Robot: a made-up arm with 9 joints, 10 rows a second.
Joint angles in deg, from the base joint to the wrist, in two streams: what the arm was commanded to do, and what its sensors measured. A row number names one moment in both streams.
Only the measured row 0 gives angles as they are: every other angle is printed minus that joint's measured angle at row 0.
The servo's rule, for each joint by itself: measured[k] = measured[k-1] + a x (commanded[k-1-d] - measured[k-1]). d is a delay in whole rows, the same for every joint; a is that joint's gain. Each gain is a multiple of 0.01, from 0.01 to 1. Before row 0 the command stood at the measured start. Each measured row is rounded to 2 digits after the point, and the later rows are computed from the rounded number. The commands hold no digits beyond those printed.
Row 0, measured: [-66.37, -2.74, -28.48, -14.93, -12.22, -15.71, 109.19, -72.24, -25.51]
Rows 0 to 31, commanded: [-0.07, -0.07, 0.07, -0.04, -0.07, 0.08, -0.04, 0.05, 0.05]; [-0.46, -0.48, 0.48, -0.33, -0.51, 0.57, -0.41, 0.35, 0.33]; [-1.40, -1.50, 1.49, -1.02, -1.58, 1.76, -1.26, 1.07, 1.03]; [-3.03, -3.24, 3.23, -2.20, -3.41, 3.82, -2.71, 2.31, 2.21]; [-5.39, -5.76, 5.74, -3.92, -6.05, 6.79, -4.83, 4.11, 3.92]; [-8.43, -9.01, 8.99, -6.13, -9.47, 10.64, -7.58, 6.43, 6.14]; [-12.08, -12.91, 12.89, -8.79, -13.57, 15.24, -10.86, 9.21, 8.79]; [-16.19, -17.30, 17.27, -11.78, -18.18, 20.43, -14.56, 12.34, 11.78]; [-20.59, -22.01, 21.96, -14.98, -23.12, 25.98, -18.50, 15.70, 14.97]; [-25.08, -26.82, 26.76, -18.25, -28.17, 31.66, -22.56, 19.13, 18.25]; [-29.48, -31.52, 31.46, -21.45, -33.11, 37.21, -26.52, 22.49, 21.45]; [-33.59, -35.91, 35.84, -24.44, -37.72, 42.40, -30.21, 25.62, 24.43]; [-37.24, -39.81, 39.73, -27.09, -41.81, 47.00, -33.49, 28.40, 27.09]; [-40.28, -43.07, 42.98, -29.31, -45.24, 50.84, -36.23, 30.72, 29.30]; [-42.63, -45.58, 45.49, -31.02, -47.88, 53.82, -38.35, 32.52, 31.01]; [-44.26, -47.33, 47.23, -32.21, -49.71, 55.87, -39.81, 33.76, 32.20]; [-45.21, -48.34, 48.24, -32.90, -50.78, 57.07, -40.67, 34.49, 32.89]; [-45.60, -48.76, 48.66, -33.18, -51.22, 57.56, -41.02, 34.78, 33.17]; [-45.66, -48.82, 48.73, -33.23, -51.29, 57.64, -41.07, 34.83, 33.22]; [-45.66, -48.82, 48.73, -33.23, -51.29, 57.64, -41.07, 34.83, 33.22]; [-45.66, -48.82, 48.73, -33.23, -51.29, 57.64, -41.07, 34.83, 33.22]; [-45.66, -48.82, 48.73, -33.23, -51.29, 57.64, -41.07, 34.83, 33.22]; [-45.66, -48.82, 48.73, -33.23, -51.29, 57.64, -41.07, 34.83, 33.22]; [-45.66, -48.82, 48.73, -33.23, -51.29, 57.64, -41.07, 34.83, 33.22]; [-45.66, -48.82, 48.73, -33.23, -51.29, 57.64, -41.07, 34.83, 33.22]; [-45.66, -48.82, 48.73, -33.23, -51.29, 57.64, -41.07, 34.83, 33.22]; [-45.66, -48.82, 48.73, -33.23, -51.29, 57.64, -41.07, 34.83, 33.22]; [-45.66, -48.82, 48.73, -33.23, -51.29, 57.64, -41.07, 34.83, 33.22]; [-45.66, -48.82, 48.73, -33.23, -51.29, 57.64, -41.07, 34.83, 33.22]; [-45.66, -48.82, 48.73, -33.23, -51.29, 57.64, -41.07, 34.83, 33.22]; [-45.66, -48.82, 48.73, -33.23, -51.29, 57.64, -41.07, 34.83, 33.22]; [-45.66, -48.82, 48.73, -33.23, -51.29, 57.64, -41.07, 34.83, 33.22]
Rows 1 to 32, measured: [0.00, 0.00, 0.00, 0.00, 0.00, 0.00, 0.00, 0.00, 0.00]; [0.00, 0.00, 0.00, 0.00, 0.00, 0.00, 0.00, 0.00, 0.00]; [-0.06, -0.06, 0.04, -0.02, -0.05, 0.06, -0.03, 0.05, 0.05]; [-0.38, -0.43, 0.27, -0.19, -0.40, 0.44, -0.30, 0.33, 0.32]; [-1.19, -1.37, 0.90, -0.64, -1.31, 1.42, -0.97, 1.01, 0.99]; [-2.64, -3.02, 2.11, -1.48, -2.93, 3.20, -2.19, 2.21, 2.15]; [-4.81, -5.43, 4.00, -2.80, -5.33, 5.86, -4.04, 3.96, 3.83]; [-7.67, -8.58, 6.59, -4.60, -8.52, 9.40, -6.52, 6.23, 6.02]; [-11.15, -12.39, 9.87, -6.86, -12.41, 13.72, -9.56, 8.97, 8.65]; [-15.13, -16.71, 13.72, -9.52, -16.85, 18.69, -13.06, 12.07, 11.62]; [-19.44, -21.37, 18.00, -12.47, -21.68, 24.08, -16.87, 15.41, 14.80]; [-23.90, -26.17, 22.56, -15.59, -26.68, 29.69, -20.85, 18.83, 18.08]; [-28.31, -30.88, 27.19, -18.75, -31.63, 35.25, -24.82, 22.20, 21.28]; [-32.48, -35.31, 31.69, -21.82, -36.32, 40.54, -28.59, 25.35, 24.27]; [-36.24, -39.27, 35.87, -24.67, -40.55, 45.32, -32.02, 28.16, 26.95]; [-39.43, -42.61, 39.57, -27.18, -44.16, 49.40, -34.97, 30.52, 29.18]; [-41.96, -45.22, 42.65, -29.25, -47.02, 52.67, -37.34, 32.36, 30.92]; [-43.78, -47.08, 45.03, -30.85, -49.09, 55.04, -39.07, 33.65, 32.14]; [-44.91, -48.19, 46.70, -31.96, -50.39, 56.54, -40.19, 34.42, 32.85]; [-45.46, -48.69, 47.72, -32.62, -51.03, 57.29, -40.77, 34.75, 33.15]; [-45.62, -48.80, 48.25, -32.95, -51.23, 57.55, -40.98, 34.82, 33.22]; [-45.65, -48.82, 48.50, -33.10, -51.28, 57.62, -41.04, 34.83, 33.22]; [-45.66, -48.82, 48.62, -33.17, -51.29, 57.63, -41.06, 34.83, 33.22]; [-45.66, -48.82, 48.68, -33.20, -51.29, 57.64, -41.07, 34.83, 33.22]; [-45.66, -48.82, 48.71, -33.22, -51.29, 57.64, -41.07, 34.83, 33.22]; [-45.66, -48.82, 48.72, -33.23, -51.29, 57.64, -41.07, 34.83, 33.22]; [-45.66, -48.82, 48.73, -33.23, -51.29, 57.64, -41.07, 34.83, 33.22]; [-45.66, -48.82, 48.73, -33.23, -51.29, 57.64, -41.07, 34.83, 33.22]; [-45.66, -48.82, 48.73, -33.23, -51.29, 57.64, -41.07, 34.83, 33.22]; [-45.66, -48.82, 48.73, -33.23, -51.29, 57.64, -41.07, 34.83, 33.22]; [-45.66, -48.82, 48.73, -33.23, -51.29, 57.64, -41.07, 34.83, 33.22]; [-45.66, -48.82, 48.73, -33.23, -51.29, 57.64, -41.07, 34.83, 33.22]
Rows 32 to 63, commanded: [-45.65, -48.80, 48.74, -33.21, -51.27, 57.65, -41.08, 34.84, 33.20]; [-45.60, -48.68, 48.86, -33.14, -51.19, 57.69, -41.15, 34.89, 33.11]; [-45.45, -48.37, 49.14, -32.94, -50.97, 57.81, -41.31, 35.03, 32.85]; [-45.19, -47.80, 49.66, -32.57, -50.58, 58.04, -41.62, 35.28, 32.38]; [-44.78, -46.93, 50.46, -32.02, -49.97, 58.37, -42.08, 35.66, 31.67]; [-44.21, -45.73, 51.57, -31.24, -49.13, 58.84, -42.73, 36.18, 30.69]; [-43.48, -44.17, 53.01, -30.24, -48.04, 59.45, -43.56, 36.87, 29.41]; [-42.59, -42.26, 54.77, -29.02, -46.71, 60.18, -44.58, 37.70, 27.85]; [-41.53, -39.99, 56.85, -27.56, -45.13, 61.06, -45.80, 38.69, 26.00]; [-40.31, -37.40, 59.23, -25.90, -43.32, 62.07, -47.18, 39.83, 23.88]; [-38.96, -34.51, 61.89, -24.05, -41.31, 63.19, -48.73, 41.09, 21.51]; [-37.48, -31.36, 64.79, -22.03, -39.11, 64.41, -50.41, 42.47, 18.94]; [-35.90, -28.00, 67.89, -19.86, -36.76, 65.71, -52.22, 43.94, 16.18]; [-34.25, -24.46, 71.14, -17.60, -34.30, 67.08, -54.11, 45.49, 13.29]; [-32.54, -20.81, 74.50, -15.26, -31.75, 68.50, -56.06, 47.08, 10.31]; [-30.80, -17.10, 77.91, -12.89, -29.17, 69.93, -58.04, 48.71, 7.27]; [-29.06, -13.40, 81.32, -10.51, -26.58, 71.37, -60.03, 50.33, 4.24]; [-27.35, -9.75, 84.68, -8.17, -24.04, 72.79, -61.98, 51.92, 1.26]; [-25.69, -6.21, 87.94, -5.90, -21.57, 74.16, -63.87, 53.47, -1.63]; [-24.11, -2.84, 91.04, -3.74, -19.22, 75.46, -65.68, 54.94, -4.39]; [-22.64, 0.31, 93.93, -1.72, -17.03, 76.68, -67.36, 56.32, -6.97]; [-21.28, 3.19, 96.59, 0.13, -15.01, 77.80, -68.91, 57.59, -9.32]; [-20.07, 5.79, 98.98, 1.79, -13.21, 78.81, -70.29, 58.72, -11.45]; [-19.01, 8.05, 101.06, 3.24, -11.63, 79.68, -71.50, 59.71, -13.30]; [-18.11, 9.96, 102.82, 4.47, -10.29, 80.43, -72.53, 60.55, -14.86]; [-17.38, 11.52, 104.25, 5.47, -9.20, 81.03, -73.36, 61.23, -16.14]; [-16.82, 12.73, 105.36, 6.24, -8.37, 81.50, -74.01, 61.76, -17.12]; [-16.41, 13.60, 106.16, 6.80, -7.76, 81.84, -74.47, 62.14, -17.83]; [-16.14, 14.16, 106.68, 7.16, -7.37, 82.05, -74.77, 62.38, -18.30]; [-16.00, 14.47, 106.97, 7.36, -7.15, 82.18, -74.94, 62.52, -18.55]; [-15.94, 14.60, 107.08, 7.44, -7.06, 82.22, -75.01, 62.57, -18.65]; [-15.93, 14.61, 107.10, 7.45, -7.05, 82.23, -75.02, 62.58, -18.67]
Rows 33 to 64, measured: [-45.66, -48.82, 48.73, -33.23, -51.29, 57.64, -41.07, 34.83, 33.22]; [-45.66, -48.82, 48.73, -33.23, -51.29, 57.64, -41.07, 34.83, 33.22]; [-45.65, -48.80, 48.74, -33.22, -51.27, 57.65, -41.08, 34.84, 33.20]; [-45.61, -48.69, 48.80, -33.18, -51.21, 57.68, -41.13, 34.89, 33.11]; [-45.48, -48.41, 48.98, -33.05, -51.03, 57.78, -41.26, 35.02, 32.86]; [-45.25, -47.87, 49.33, -32.79, -50.68, 57.97, -41.51, 35.26, 32.40]; [-44.88, -47.04, 49.92, -32.37, -50.13, 58.27, -41.91, 35.63, 31.71]; [-44.35, -45.89, 50.78, -31.76, -49.36, 58.69, -42.48, 36.14, 30.74]; [-43.66, -44.38, 51.94, -30.94, -48.34, 59.25, -43.24, 36.81, 29.48]; [-42.81, -42.51, 53.41, -29.90, -47.08, 59.94, -44.18, 37.63, 27.93]; [-41.80, -40.29, 55.20, -28.64, -45.58, 60.77, -45.31, 38.61, 26.10]; [-40.62, -37.75, 57.30, -27.16, -43.84, 61.73, -46.62, 39.73, 23.99]; [-39.31, -34.90, 59.69, -25.48, -41.89, 62.81, -48.10, 40.98, 21.63]; [-37.86, -31.78, 62.34, -23.62, -39.75, 63.99, -49.72, 42.35, 19.07]; [-36.31, -28.45, 65.23, -21.59, -37.45, 65.26, -51.47, 43.81, 16.32]; [-34.68, -24.94, 68.30, -19.44, -35.02, 66.61, -53.32, 45.36, 13.44]; [-32.99, -21.31, 71.52, -17.18, -32.50, 68.01, -55.24, 46.94, 10.47]; [-31.26, -17.61, 74.84, -14.86, -29.94, 69.43, -57.20, 48.57, 7.43]; [-29.52, -13.91, 78.21, -12.51, -27.35, 70.87, -59.18, 50.19, 4.40]; [-27.81, -10.25, 81.57, -10.17, -24.80, 72.29, -61.14, 51.78, 1.42]; [-26.14, -6.69, 84.88, -7.86, -22.31, 73.67, -63.05, 53.33, -1.48]; [-24.54, -3.30, 88.08, -5.64, -19.93, 74.99, -64.89, 54.81, -4.24]; [-23.04, -0.12, 91.12, -3.52, -17.70, 76.24, -66.62, 56.20, -6.83]; [-21.65, 2.79, 93.96, -1.55, -15.63, 77.39, -68.22, 57.48, -9.20]; [-20.40, 5.43, 96.57, 0.25, -13.77, 78.44, -69.67, 58.62, -11.34]; [-19.30, 7.74, 98.90, 1.86, -12.12, 79.36, -70.95, 59.62, -13.20]; [-18.36, 9.69, 100.94, 3.27, -10.71, 80.15, -72.06, 60.48, -14.78]; [-17.59, 11.30, 102.66, 4.46, -9.55, 80.80, -72.97, 61.17, -16.07]; [-16.98, 12.56, 104.06, 5.42, -8.64, 81.32, -73.70, 61.71, -17.07]; [-16.53, 13.48, 105.15, 6.17, -7.96, 81.70, -74.24, 62.11, -17.79]; [-16.22, 14.08, 105.95, 6.70, -7.51, 81.96, -74.61, 62.36, -18.27]; [-16.05, 14.42, 106.48, 7.06, -7.23, 82.12, -74.84, 62.51, -18.54]
